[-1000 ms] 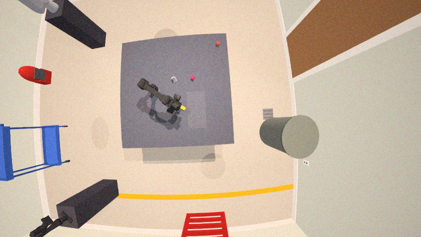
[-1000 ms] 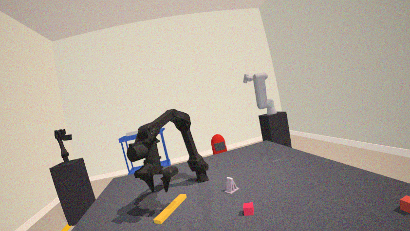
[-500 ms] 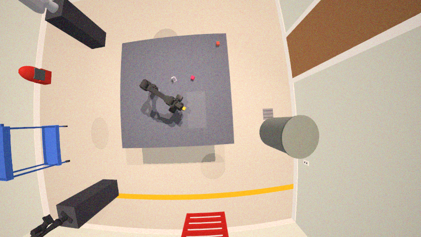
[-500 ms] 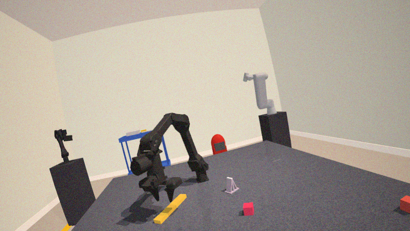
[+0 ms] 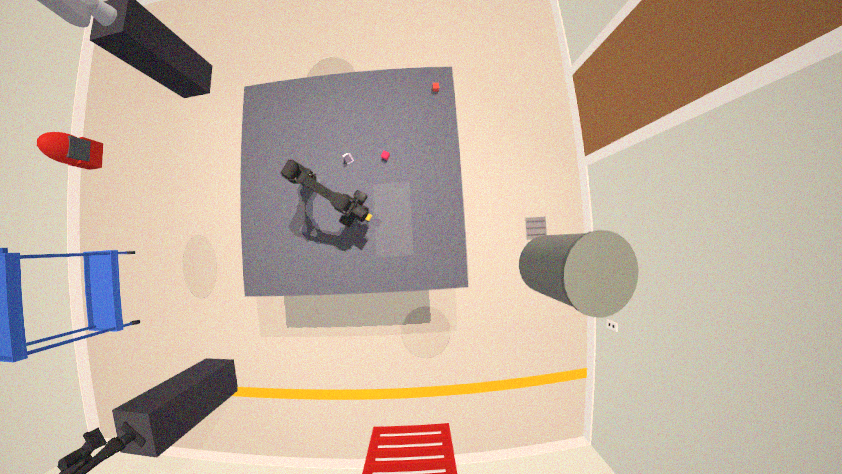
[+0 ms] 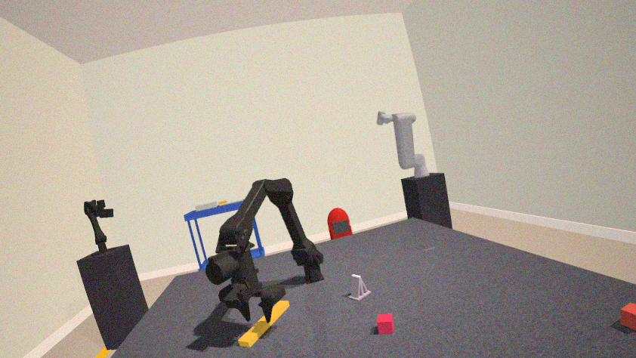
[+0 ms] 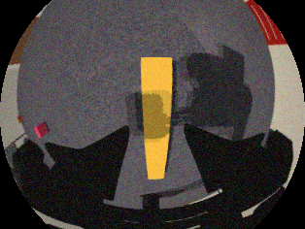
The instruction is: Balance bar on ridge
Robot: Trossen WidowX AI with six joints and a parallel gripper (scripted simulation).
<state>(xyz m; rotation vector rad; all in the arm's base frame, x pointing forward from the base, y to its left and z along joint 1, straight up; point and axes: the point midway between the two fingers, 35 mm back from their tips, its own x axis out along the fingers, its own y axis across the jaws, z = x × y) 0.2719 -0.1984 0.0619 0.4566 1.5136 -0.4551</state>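
My gripper tip is 3 cm past the bar, 2 cm to the right of it and 2 cm above it. Round my gripper tip: pink cube 30 cm to the left, 16 cm ahead, 1 cm below.
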